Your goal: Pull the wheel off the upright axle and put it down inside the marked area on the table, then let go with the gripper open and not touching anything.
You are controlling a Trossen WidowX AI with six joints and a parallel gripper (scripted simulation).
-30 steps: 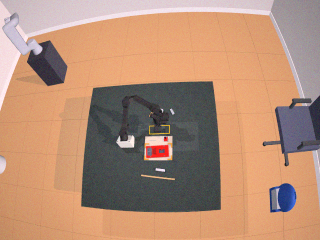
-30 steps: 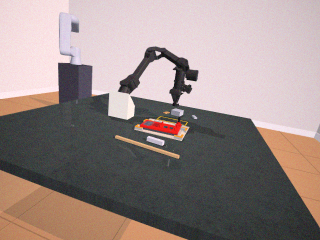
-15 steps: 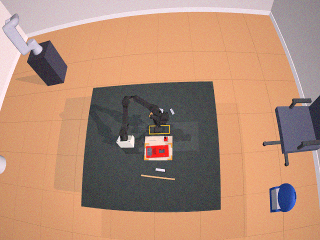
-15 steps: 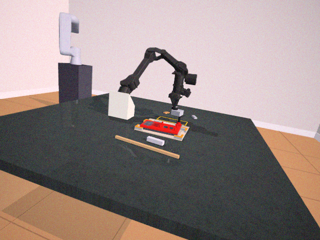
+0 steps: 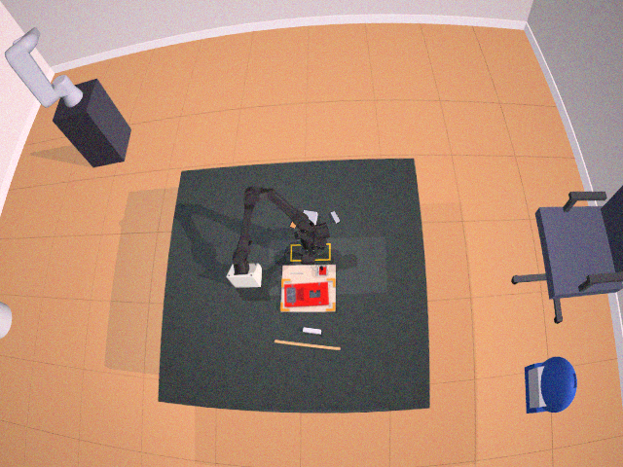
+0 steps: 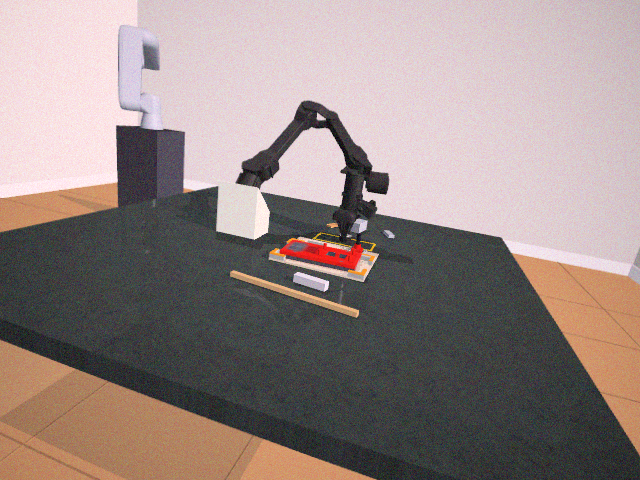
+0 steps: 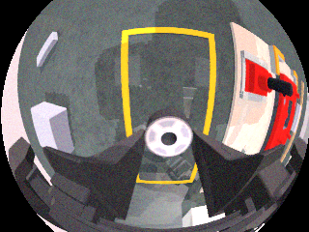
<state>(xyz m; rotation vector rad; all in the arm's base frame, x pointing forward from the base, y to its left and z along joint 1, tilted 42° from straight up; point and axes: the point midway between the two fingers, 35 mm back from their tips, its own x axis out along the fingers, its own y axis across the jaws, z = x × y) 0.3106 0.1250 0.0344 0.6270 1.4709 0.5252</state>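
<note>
Right now my gripper tip is right at the wheel. Round my gripper tip: wooden stick 4 cm behind, 46 cm to the right, 1 cm below.
</note>
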